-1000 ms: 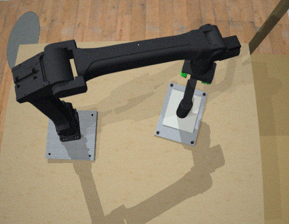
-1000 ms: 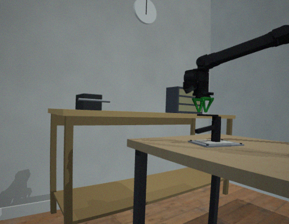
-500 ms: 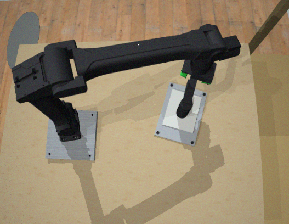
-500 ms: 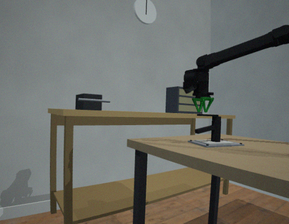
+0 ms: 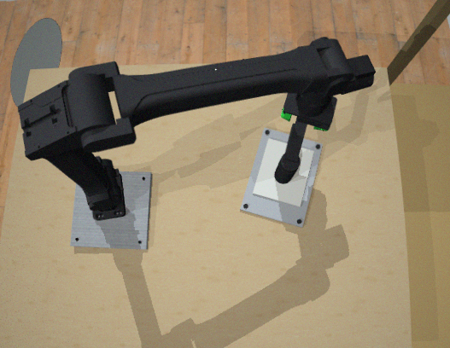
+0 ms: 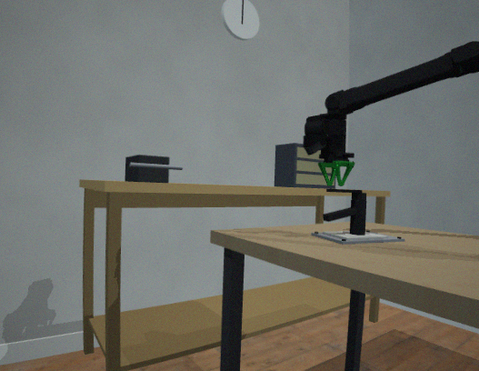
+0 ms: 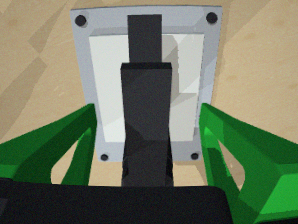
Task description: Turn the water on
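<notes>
The lever is 2 cm behind my hand, 3 cm to the right of it and 2 cm below it.
</notes>
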